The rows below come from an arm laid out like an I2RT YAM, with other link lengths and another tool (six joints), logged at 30 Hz.
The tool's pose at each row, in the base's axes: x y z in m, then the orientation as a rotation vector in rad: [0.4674, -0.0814, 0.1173, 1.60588, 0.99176, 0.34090]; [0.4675, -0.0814, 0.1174, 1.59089, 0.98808, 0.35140]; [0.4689, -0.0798, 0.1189, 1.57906, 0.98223, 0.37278]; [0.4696, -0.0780, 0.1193, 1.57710, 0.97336, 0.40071]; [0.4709, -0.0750, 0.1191, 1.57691, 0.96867, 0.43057]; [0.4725, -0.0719, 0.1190, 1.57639, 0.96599, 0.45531]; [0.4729, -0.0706, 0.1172, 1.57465, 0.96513, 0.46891]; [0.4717, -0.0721, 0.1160, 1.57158, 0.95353, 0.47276]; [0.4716, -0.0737, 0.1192, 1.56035, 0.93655, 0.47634]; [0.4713, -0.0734, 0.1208, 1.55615, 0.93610, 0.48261]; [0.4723, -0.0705, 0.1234, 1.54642, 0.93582, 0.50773]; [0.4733, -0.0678, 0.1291, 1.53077, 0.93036, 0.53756]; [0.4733, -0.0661, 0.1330, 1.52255, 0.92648, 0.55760]
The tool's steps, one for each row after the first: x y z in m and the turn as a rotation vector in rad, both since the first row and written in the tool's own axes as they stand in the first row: [0.0000, 0.0001, 0.0000, -0.01696, 0.00292, 0.00076]; [0.0016, 0.0021, -0.0005, -0.03503, 0.01176, 0.00963]; [0.0033, 0.0028, -0.0013, -0.04745, 0.02392, 0.02783]; [0.0064, 0.0032, -0.0024, -0.05725, 0.04019, 0.04554]; [0.0097, 0.0038, -0.0033, -0.06509, 0.05447, 0.05943]; [0.0114, 0.0024, -0.0034, -0.07037, 0.06261, 0.06611]; [0.0099, 0.0008, -0.0028, -0.07797, 0.05768, 0.07312]; [0.0077, 0.0036, -0.0028, -0.09430, 0.04858, 0.07951]; [0.0073, 0.0049, -0.0037, -0.09963, 0.05205, 0.08119]; [0.0093, 0.0078, -0.0057, -0.11433, 0.06757, 0.09013]; [0.0103, 0.0134, -0.0085, -0.13686, 0.08269, 0.10191]; [0.0105, 0.0170, -0.0108, -0.15000, 0.09299, 0.11096]
